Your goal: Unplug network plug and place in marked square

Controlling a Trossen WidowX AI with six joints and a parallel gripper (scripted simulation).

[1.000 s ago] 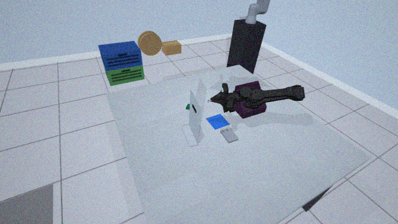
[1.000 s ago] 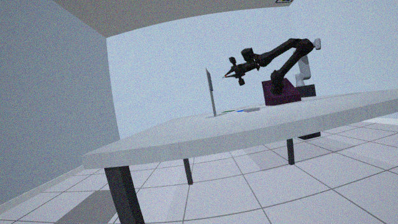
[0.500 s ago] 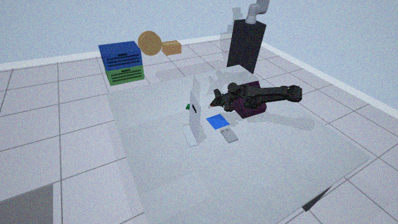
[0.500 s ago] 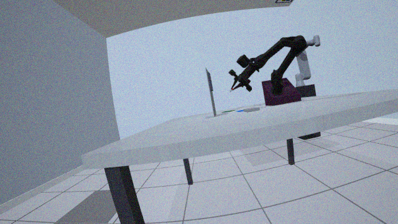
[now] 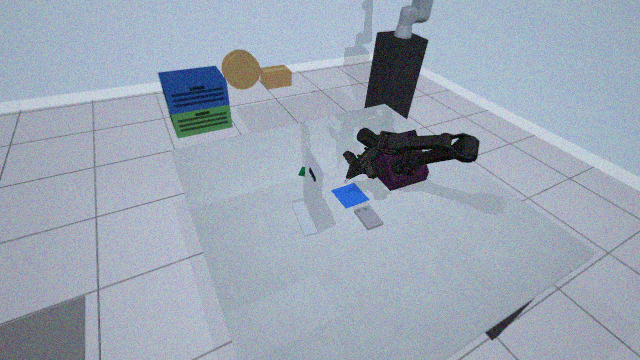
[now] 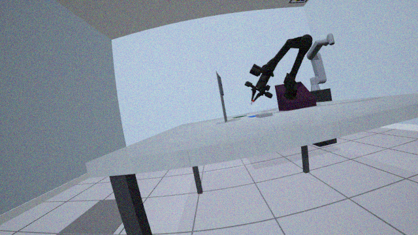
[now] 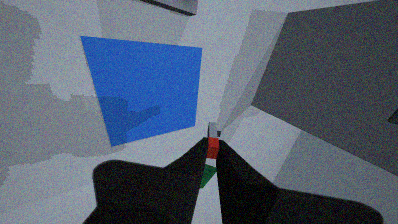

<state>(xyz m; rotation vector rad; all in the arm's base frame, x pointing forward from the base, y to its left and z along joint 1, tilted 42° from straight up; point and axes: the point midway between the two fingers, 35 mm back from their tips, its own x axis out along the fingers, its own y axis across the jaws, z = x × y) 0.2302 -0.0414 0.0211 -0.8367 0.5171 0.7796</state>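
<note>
The blue marked square lies 2 cm behind my gripper tip, 1 cm to the left of it and 9 cm below it. Also, from my gripper tip: network plug right at my gripper tip; then flat grey slab 1 cm behind, 16 cm to the left, 9 cm below; then upright panel 20 cm ahead, 5 cm to the left, 4 cm above.
</note>
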